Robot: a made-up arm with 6 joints.
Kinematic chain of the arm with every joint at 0, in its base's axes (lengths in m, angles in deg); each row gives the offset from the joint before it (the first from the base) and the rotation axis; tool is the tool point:
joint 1: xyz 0 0 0.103 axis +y
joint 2: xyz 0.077 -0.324 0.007 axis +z
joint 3: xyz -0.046 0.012 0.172 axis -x
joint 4: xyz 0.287 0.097 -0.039 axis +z
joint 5: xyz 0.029 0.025 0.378 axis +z
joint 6: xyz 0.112 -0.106 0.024 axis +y
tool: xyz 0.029 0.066 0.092
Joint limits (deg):
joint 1: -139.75..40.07
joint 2: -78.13..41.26
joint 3: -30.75..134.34
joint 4: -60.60..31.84
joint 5: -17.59..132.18
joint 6: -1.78..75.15
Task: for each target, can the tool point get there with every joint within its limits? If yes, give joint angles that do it. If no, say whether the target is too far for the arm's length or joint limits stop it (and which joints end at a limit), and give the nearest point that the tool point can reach.
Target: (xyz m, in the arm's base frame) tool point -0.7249 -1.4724 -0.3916
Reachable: no: too far | nearest point -0.4902 -0.8152 -0.2315 | short by 0.716 m
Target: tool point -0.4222 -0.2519 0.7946
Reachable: yes | joints -81.78 -34.86 17.65 -21.13 78.63 27.71
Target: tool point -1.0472 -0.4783 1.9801
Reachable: no: too far | nearest point -0.4052 -0.3779 0.8294 | short by 1.321 m
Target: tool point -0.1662 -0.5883 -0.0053
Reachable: no: joint limits stop it (at a limit: joint 1, joint 2, joint 3, joint 4, joint 6) | nearest point -0.0885 -0.5489 -0.2386 | short by 0.249 m
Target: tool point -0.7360 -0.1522 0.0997
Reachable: yes | joints -120.05 -20.91 -8.22 13.31 104.98 36.99
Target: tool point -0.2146 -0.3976 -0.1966
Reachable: no: joint limits stop it (at a limit: joint 1, joint 2, joint 3, joint 4, joint 6) | nearest point -0.0730 -0.4522 -0.2228 | short by 0.154 m
